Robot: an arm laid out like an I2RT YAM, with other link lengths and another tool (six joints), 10 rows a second.
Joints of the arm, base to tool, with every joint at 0 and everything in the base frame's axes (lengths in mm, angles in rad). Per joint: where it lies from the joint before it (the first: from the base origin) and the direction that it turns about. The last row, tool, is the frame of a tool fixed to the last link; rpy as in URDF.
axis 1: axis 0 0 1 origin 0.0 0.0 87.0
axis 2: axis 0 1 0 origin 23.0 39.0 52.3
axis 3: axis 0 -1 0 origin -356.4 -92.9 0.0
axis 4: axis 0 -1 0 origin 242.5 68.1 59.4
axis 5: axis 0 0 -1 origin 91.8 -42.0 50.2
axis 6: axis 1 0 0 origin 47.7 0.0 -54.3
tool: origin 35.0 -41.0 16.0 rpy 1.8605 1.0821 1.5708
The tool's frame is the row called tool.
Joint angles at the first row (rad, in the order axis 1, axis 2, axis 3, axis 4, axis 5, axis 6):
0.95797 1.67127 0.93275 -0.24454 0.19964 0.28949
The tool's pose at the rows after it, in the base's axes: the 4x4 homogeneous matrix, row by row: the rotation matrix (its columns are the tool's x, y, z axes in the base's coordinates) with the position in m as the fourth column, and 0 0 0 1 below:
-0.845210 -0.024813 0.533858 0.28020; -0.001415 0.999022 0.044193 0.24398; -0.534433 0.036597 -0.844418 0.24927; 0 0 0 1
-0.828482 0.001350 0.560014 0.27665; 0.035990 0.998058 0.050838 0.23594; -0.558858 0.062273 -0.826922 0.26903; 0 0 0 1
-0.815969 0.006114 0.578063 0.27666; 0.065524 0.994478 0.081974 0.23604; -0.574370 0.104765 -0.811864 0.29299; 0 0 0 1
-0.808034 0.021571 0.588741 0.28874; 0.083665 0.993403 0.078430 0.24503; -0.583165 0.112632 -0.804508 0.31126; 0 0 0 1
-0.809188 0.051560 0.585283 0.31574; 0.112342 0.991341 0.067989 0.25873; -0.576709 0.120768 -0.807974 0.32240; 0 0 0 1
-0.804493 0.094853 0.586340 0.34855; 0.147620 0.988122 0.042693 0.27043; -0.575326 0.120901 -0.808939 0.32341; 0 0 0 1
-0.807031 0.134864 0.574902 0.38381; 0.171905 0.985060 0.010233 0.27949; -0.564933 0.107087 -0.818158 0.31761; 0 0 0 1
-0.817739 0.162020 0.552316 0.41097; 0.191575 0.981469 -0.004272 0.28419; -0.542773 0.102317 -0.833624 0.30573; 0 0 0 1
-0.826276 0.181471 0.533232 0.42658; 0.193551 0.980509 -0.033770 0.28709; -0.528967 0.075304 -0.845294 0.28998; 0 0 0 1
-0.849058 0.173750 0.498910 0.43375; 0.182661 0.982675 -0.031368 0.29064; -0.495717 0.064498 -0.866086 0.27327; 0 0 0 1
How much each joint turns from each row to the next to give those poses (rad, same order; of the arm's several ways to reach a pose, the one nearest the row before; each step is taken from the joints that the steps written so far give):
0.00076 -0.03816 -0.00501 -0.01102 0.02692 0.01000
-0.00001 -0.05224 0.01439 -0.03234 0.02381 0.01741
-0.00007 -0.03585 0.04961 -0.04066 -0.00138 0.00966
-0.01150 0.02630 0.09519 -0.05613 0.00718 0.00096
-0.03744 0.07567 0.12732 -0.04924 -0.01331 0.00076
-0.04376 0.09299 0.11440 -0.02244 -0.00126 0.00080
-0.04636 0.10239 0.11983 -0.03585 -0.00739 -0.00382
-0.03726 0.08070 0.08112 -0.02053 -0.02285 0.00224
-0.01752 0.05987 0.04069 -0.01317 0.00121 -0.00057
-0.00921 0.03939 0.01338 -0.00556 -0.03214 -0.00172

